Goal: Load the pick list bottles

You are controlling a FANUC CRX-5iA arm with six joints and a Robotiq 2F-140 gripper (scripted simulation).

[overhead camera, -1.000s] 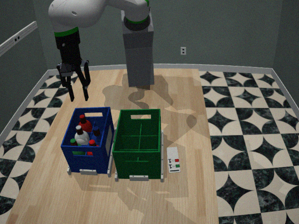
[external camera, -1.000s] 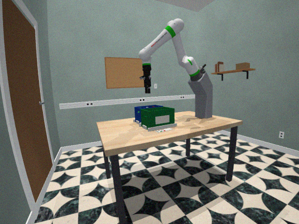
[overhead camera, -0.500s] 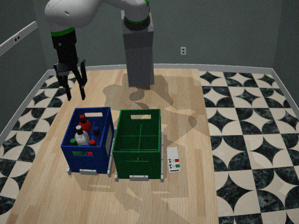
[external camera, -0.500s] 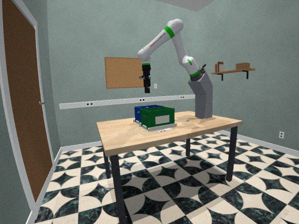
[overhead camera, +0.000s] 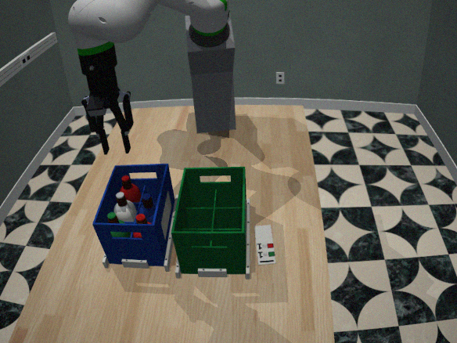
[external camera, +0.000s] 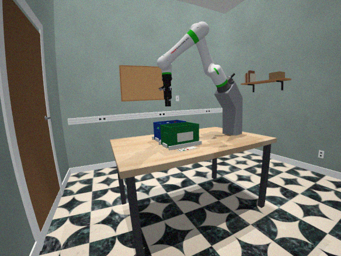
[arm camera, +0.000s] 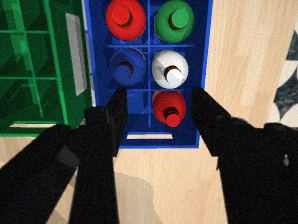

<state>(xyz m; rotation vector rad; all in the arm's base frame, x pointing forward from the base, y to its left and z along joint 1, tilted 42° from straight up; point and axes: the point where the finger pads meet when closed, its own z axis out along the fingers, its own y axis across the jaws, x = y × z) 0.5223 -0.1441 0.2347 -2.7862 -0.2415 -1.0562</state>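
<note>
The green bottle lies 270 mm below my hand, 90 mm ahead of it and 20 mm to the right of it. The rest, counted from my hand: blue bottle: 270 mm below, 50 mm to the left, 10 mm behind; then white bottle: 270 mm below, 30 mm to the right; then blue crate: 270 mm below, 10 mm to the left, 10 mm behind.
</note>
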